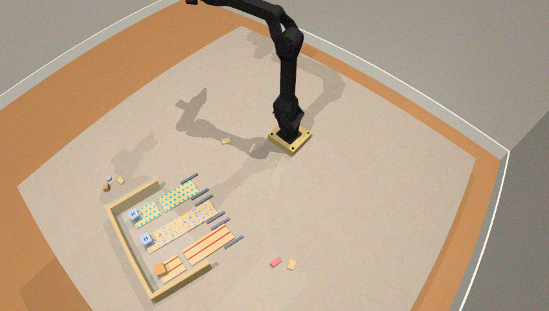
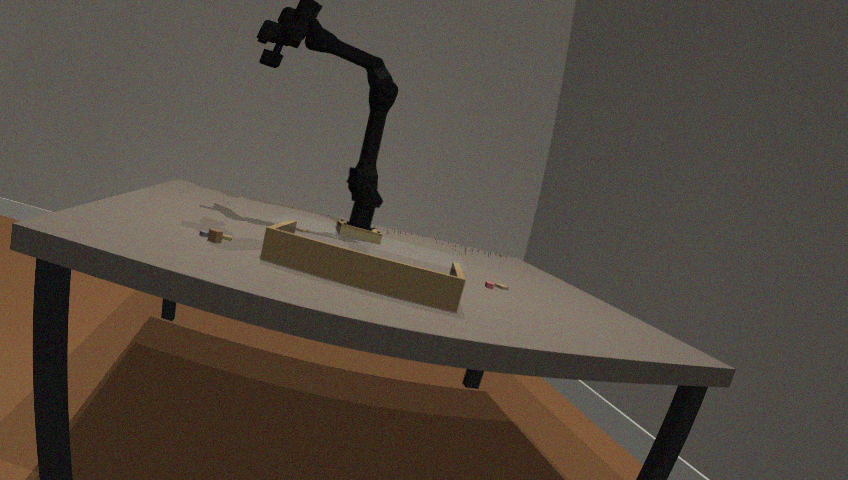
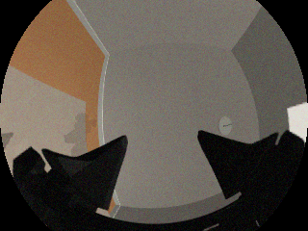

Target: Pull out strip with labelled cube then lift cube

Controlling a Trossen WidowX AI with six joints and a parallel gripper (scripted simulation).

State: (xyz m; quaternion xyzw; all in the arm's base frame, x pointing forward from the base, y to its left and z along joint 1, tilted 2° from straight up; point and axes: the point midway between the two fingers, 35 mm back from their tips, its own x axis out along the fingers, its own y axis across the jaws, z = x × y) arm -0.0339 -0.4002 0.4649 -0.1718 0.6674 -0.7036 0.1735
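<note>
Now: gripper tip 530 mm short of the red-lined strip, 490 mm to the right of it and 490 mm above it. Also, from my gripper tip: pink block: 670 mm to the left, 490 mm below, 430 mm ahead.
</note>
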